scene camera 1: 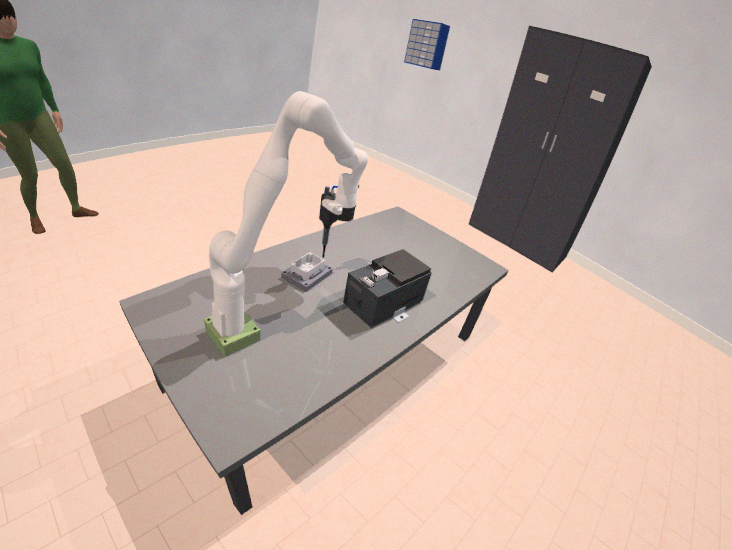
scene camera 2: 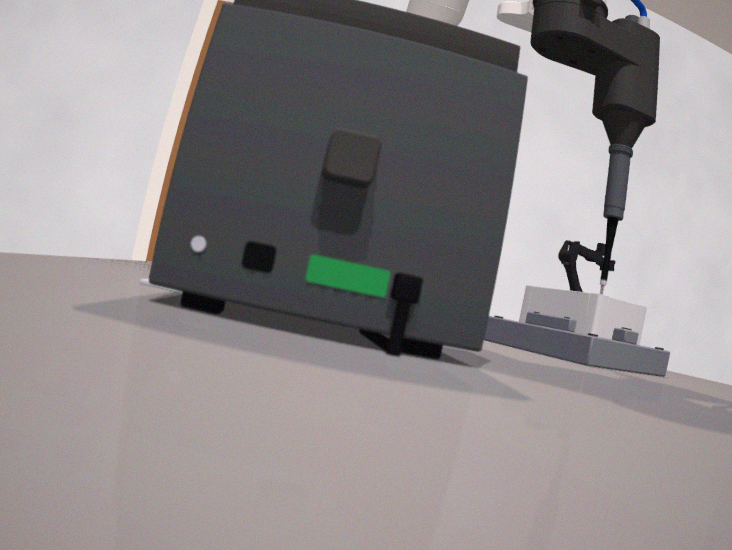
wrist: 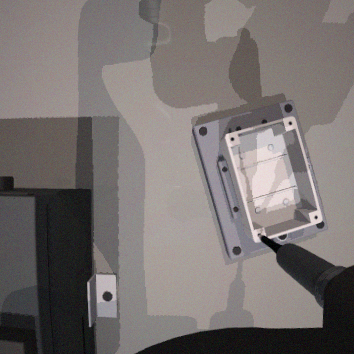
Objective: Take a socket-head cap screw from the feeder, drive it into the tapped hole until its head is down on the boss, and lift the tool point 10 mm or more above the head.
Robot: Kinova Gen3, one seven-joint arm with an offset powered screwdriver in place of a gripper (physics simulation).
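Observation:
The black screwdriver, my gripper, points down at a corner boss of the pale open housing. A small light socket-head cap screw is on the bit's tip in scene camera 2, its head clear above the housing and its lower end at the rim's level. Whether it is in the tapped hole cannot be told. In the wrist view the bit covers part of that corner; the other corners show dark holes. The dark box-shaped feeder stands apart from the housing.
The housing sits on a grey fixture plate. A white bracket is beside the feeder. A black jointed arm rises behind the housing. A person stands beyond the table; a dark cabinet stands at the wall.

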